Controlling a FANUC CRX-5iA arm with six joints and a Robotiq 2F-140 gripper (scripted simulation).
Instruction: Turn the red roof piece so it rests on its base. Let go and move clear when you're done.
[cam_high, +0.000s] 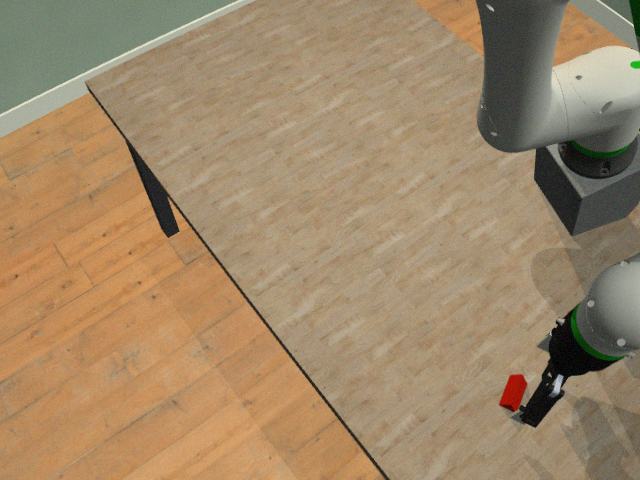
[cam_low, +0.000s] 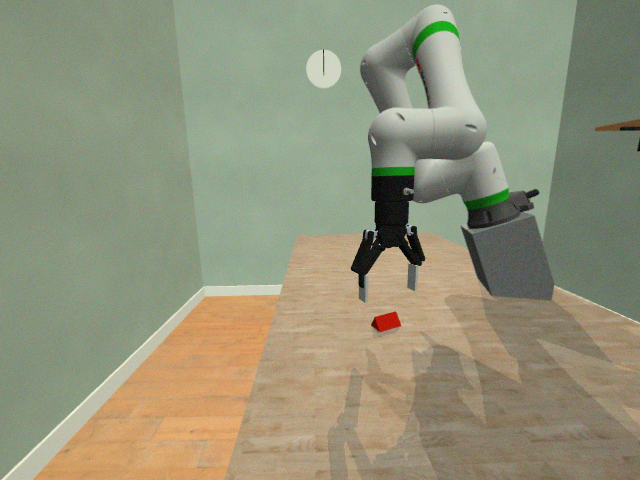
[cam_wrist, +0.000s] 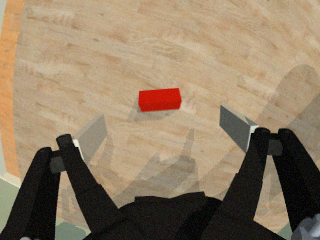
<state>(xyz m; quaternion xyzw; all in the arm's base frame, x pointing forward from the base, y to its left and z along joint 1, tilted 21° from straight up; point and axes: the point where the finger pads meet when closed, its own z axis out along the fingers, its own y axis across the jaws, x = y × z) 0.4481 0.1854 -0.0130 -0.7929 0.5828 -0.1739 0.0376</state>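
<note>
Now: the red roof piece 80 mm below my hand.
</note>
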